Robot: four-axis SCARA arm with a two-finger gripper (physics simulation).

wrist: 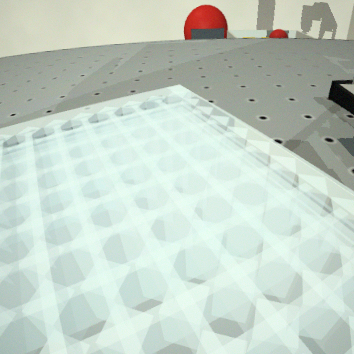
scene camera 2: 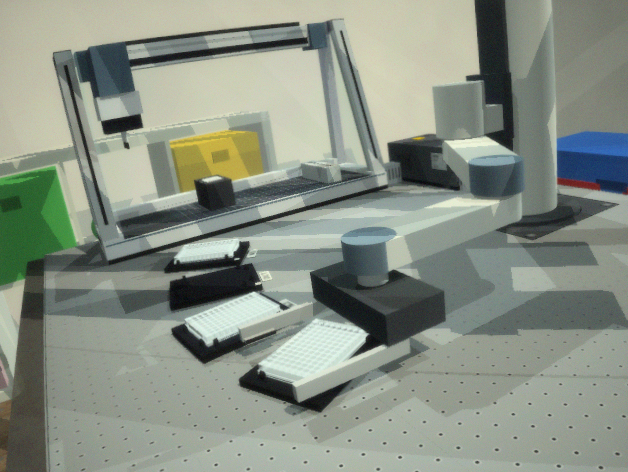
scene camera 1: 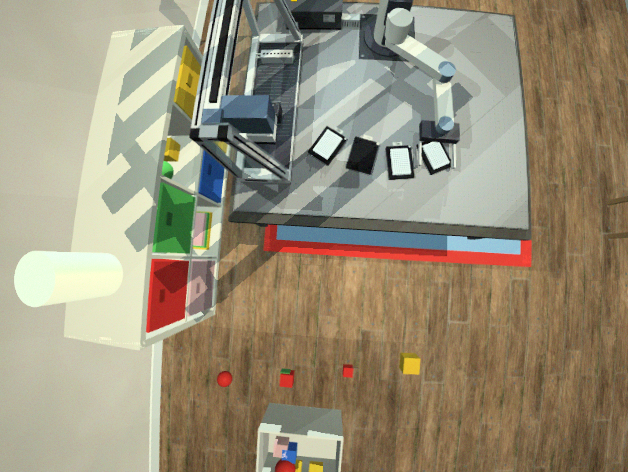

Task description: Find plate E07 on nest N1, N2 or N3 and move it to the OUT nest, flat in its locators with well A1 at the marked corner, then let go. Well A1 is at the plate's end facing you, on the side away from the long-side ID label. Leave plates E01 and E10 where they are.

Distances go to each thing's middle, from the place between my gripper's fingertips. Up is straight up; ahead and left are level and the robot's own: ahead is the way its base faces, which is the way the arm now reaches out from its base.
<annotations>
Now: the white well plate (scene camera 2: 221, 322) 2 cm behind my hand, 17 cm to the right of it and 1 cm below it. The rest, counted from my hand: N3 nest (scene camera 2: 238, 256) 9 cm behind, 53 cm to the right, 2 cm below; OUT nest (scene camera 2: 195, 290) 5 cm behind, 35 cm to the right, 2 cm below; N2 nest (scene camera 2: 205, 354) 3 cm behind, 17 cm to the right, 2 cm below.
</annotations>
